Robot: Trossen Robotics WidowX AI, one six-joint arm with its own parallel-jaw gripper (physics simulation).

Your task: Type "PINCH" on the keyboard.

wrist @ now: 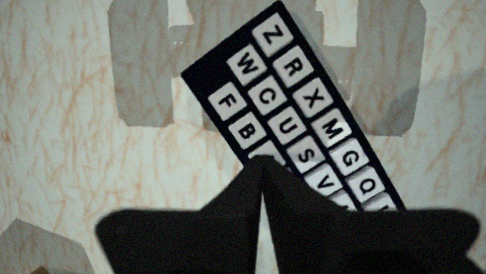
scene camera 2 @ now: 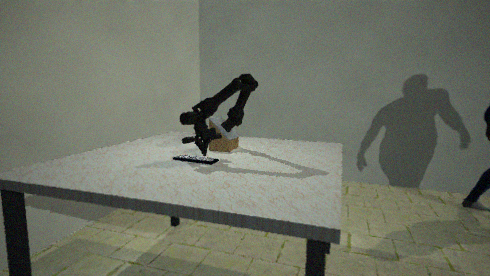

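Pixels of known places: gripper, between the fingertips: (wrist: 260,162) (scene camera 2: 204,155); arm's base, origin of its link: (scene camera 2: 225,127).
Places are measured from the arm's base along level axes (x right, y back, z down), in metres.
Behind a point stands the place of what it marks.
Note:
A black keyboard (scene camera 2: 192,159) {z 0.111, x 0.071, y -0.363 m} (wrist: 205,85) {z 0.111, x -0.028, y -0.325 m} with pale letter keys lies flat on the table, slanted in the wrist view. My gripper (scene camera 2: 204,154) {z 0.101, x 0.026, y -0.316 m} (wrist: 260,162) {z 0.101, x 0.026, y -0.316 m} is shut and empty. Its tips are at the keyboard, over a key beside the B key (wrist: 246,131) {z 0.106, x 0.008, y -0.322 m} whose letter is hidden by the fingers. I cannot tell whether that key is pressed down. The C key (wrist: 269,97) {z 0.106, x 0.004, y -0.345 m}, U key (wrist: 286,126) {z 0.106, x 0.022, y -0.340 m} and S key (wrist: 305,154) {z 0.106, x 0.042, y -0.336 m} show near the tips. The N, H and P keys do not show in the wrist view.
The speckled table (scene camera 2: 280,200) {z 0.124, x -0.369, y -0.764 m} bears a wooden block with a sloped pale top (scene camera 2: 224,144) {z 0.083, x -0.017, y -0.098 m} behind the keyboard, near the arm's base. A person's leg (scene camera 2: 481,189) shows at the far right beyond the table, and a person's shadow lies on the wall.

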